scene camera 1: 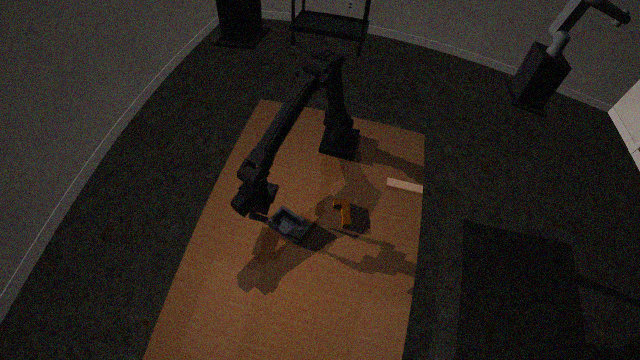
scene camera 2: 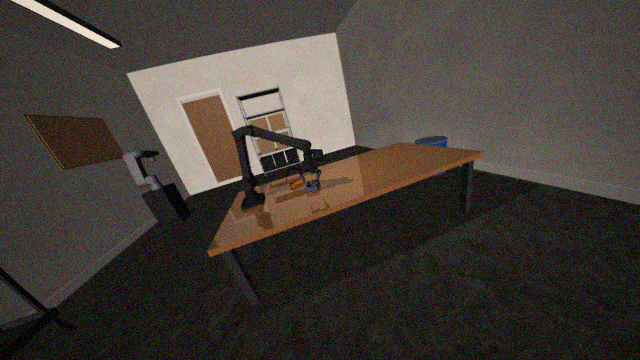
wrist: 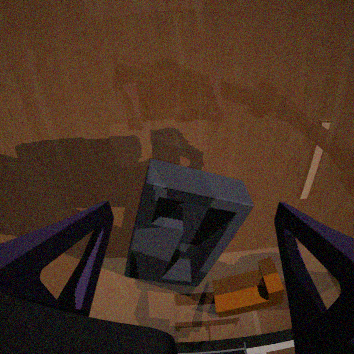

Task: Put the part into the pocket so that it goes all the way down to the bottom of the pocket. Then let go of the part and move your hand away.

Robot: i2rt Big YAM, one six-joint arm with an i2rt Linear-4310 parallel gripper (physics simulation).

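Places are measured from the arm's base along level axes (x ahead, y left, z up), in millimetres.
Where they show: gripper, fingertip midpoint: (scene camera 1: 267,209) (scene camera 2: 311,182) (wrist: 191,210); arm's base at its link origin: (scene camera 1: 339,139) (scene camera 2: 253,199).
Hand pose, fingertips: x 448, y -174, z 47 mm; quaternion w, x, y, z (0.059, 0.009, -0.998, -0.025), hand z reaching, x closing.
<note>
Things, the pixels of their top centre, and the offset from my fingertips. Level surfaces: height alone.
- orange L-shaped block at its top centre: (wrist: 249,304) (scene camera 1: 342,211) (scene camera 2: 296,181) dx -95, dy +262, dz -45 mm
- dark grey rectangular block at its top centre: (wrist: 178,249) (scene camera 1: 289,223) (scene camera 2: 311,183) dx +10, dy +87, dz -39 mm
- wooden table at its surface level: dz -75 mm
The part is an orange L-shaped block (scene camera 1: 346,214) (scene camera 2: 297,184) (wrist: 242,300). It lies on the table outside the pocket, to the right of it in scene camera 1. The pocket is a recess in a dark grey rectangular block (scene camera 1: 306,232) (scene camera 2: 312,187) (wrist: 200,182) on the table; dark shadows cover some of its inside. My gripper (scene camera 2: 311,179) (wrist: 191,210) is open and empty, pointing down over the pocket block. In the wrist view its fingertips are on either side of the block, apart from it; the part is low, near the right finger. Exact fingertip height is unclear.
The wooden table (scene camera 1: 300,320) (scene camera 2: 400,165) carries my arm's base (scene camera 1: 340,143) (scene camera 2: 253,199) behind the part. A pale strip (scene camera 1: 405,185) (wrist: 311,172) shows on the table by its right edge in scene camera 1. Arm shadows cross the table around the block.
</note>
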